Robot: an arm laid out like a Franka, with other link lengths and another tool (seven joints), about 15 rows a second.
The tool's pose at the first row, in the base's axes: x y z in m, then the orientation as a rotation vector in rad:
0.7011 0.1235 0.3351 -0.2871 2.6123 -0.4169
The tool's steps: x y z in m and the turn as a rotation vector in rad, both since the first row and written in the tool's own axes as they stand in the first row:
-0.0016 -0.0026 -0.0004 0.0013 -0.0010 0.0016
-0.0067 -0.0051 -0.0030 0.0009 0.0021 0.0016
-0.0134 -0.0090 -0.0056 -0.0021 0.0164 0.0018
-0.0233 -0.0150 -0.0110 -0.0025 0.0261 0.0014
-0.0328 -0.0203 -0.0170 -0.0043 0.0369 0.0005
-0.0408 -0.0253 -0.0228 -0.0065 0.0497 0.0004
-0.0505 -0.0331 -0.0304 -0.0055 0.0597 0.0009
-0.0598 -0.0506 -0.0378 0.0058 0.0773 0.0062
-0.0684 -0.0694 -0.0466 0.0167 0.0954 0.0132
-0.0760 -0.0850 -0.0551 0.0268 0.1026 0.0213
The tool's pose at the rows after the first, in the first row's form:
0.7026 0.1216 0.3370 -0.2847 2.6110 -0.4178
0.7061 0.1213 0.3422 -0.2844 2.6142 -0.4180
0.7111 0.1201 0.3485 -0.2832 2.6290 -0.4176
0.7178 0.1185 0.3593 -0.2825 2.6385 -0.4196
0.7238 0.1176 0.3701 -0.2827 2.6495 -0.4203
0.7285 0.1165 0.3801 -0.2818 2.6626 -0.4206
0.7342 0.1137 0.3932 -0.2794 2.6721 -0.4242
0.7409 0.1017 0.4093 -0.2658 2.6862 -0.4416
0.7464 0.0887 0.4267 -0.2499 2.7008 -0.4581
0.7509 0.0782 0.4424 -0.2344 2.7049 -0.4705

